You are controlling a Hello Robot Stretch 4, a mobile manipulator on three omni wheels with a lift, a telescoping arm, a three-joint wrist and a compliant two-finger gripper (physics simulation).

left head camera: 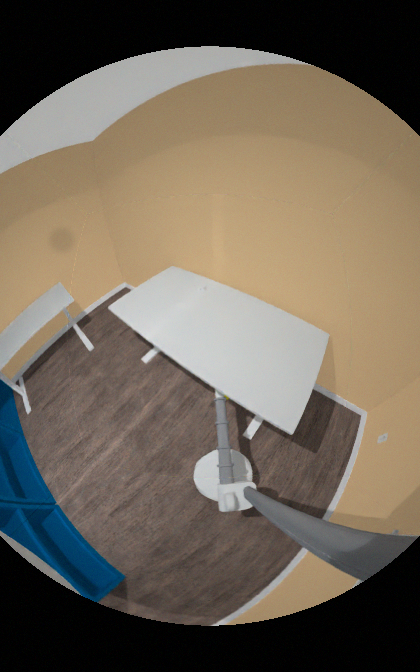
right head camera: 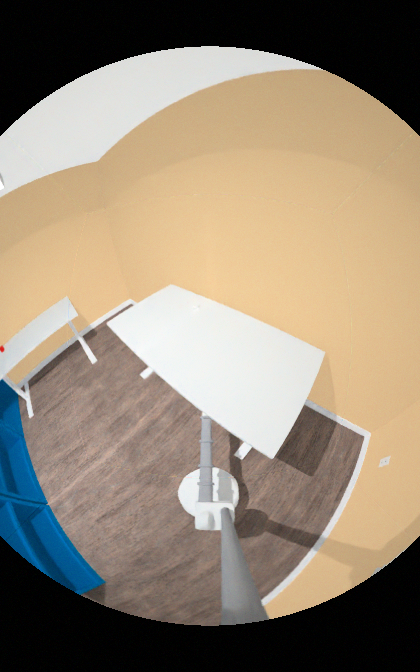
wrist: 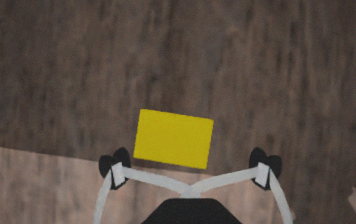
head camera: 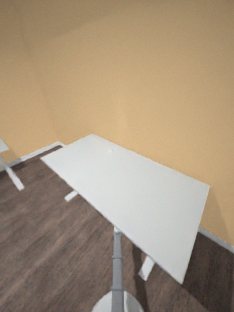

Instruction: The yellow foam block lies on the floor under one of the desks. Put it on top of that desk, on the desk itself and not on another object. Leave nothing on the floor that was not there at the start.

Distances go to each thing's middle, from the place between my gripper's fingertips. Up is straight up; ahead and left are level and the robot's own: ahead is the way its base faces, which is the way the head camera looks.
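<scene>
There is the yellow foam block [wrist: 184, 140], and I see that it is 5 cm below my hand and 3 cm ahead of it.
</scene>
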